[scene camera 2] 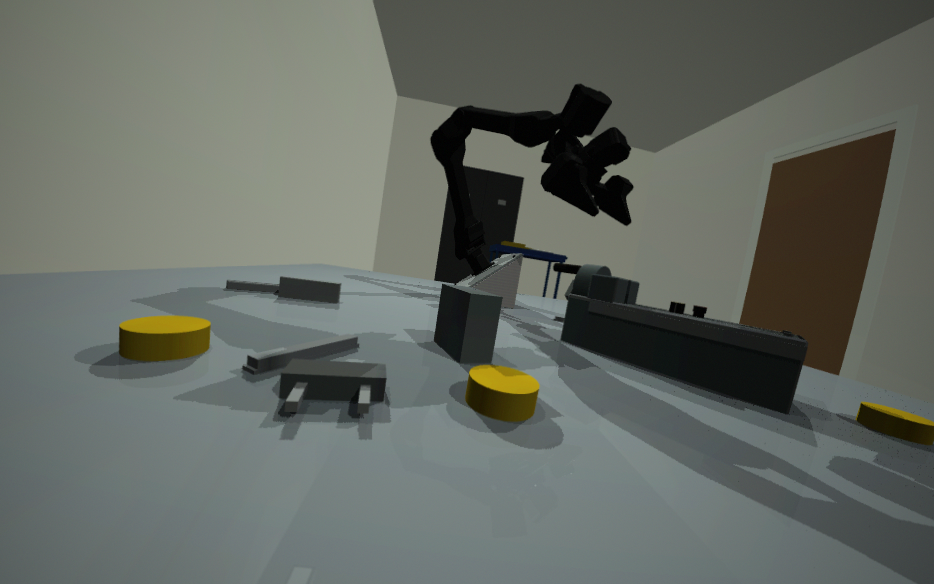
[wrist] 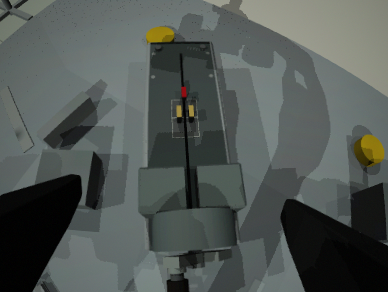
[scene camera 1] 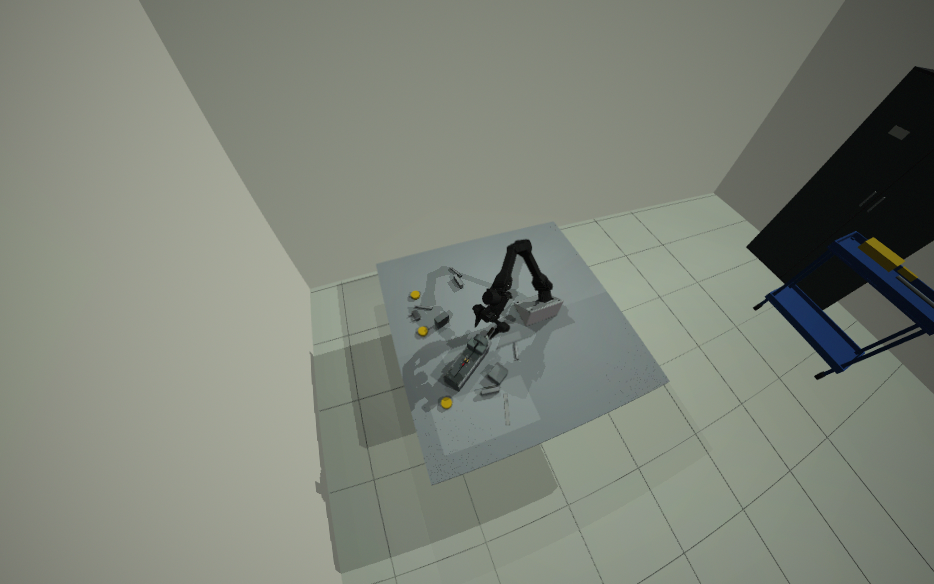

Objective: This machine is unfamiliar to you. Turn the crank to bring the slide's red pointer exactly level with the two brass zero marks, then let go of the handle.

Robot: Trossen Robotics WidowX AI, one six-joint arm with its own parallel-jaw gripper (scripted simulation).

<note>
The gripper is open, holding nothing. Also in view: a machine.
The gripper shows as well in the wrist view.
</note>
